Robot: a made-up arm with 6 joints.
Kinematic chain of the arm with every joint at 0, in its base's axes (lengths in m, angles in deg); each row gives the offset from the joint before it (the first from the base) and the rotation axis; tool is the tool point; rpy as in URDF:
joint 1: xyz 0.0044 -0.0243 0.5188 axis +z
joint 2: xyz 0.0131 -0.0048 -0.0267 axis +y
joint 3: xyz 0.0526 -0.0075 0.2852 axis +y
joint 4: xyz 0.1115 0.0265 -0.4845 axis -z
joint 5: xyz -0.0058 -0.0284 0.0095 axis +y
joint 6: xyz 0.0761 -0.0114 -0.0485 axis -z
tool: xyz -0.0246 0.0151 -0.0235 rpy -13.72 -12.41 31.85
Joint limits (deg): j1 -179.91..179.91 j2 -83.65..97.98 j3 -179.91..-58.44 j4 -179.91..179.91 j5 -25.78..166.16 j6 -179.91..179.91
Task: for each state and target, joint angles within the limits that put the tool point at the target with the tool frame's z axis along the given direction. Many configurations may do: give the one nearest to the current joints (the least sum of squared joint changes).
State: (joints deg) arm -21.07 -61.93 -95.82 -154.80 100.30 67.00
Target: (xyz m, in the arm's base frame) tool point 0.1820 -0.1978 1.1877 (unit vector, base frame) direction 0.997 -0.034 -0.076
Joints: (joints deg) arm -24.62 -27.67 -95.54 -119.16 135.80 85.80
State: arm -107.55 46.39 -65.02 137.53 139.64 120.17
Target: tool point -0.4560 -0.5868 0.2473 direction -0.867 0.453 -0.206
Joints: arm -138.29 56.76 -96.86 98.17 102.53 107.67
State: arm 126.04 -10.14 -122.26 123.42 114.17 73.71
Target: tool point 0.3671 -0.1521 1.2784 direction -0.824 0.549 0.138
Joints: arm 164.74 -44.09 -140.68 179.91 90.36 82.94
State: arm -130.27 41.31 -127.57 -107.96 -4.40 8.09
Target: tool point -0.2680 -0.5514 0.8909 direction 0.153 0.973 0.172
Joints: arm -124.54 -2.08 -89.83 -128.23 -10.06 2.64
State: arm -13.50 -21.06 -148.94 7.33 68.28 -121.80
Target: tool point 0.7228 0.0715 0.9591 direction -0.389 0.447 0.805
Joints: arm 12.97 23.88 -123.98 -47.91 72.60 -136.67
